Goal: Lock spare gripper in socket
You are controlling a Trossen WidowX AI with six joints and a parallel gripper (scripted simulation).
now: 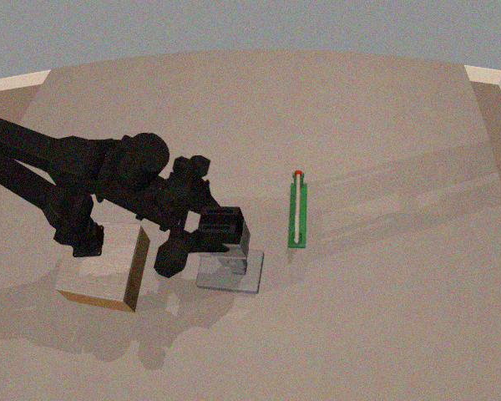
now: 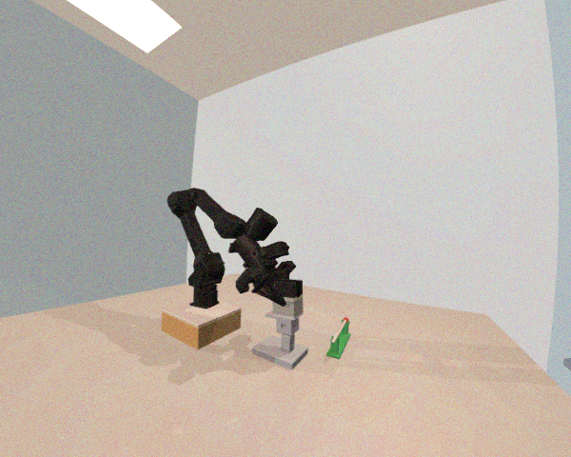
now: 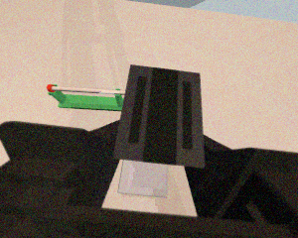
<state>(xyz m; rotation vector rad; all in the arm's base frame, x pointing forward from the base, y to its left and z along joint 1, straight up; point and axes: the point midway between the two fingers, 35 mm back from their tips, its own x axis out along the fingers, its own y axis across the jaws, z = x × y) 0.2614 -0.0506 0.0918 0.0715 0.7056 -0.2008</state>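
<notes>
Now: gripper tip 10 mm past the spare gripper and 10 mm above it. Also, from my gripper tip: green pin holder (110 mm to the left, 110 mm below, 110 mm ahead); then grey mount (80 mm below, 10 mm behind).
</notes>
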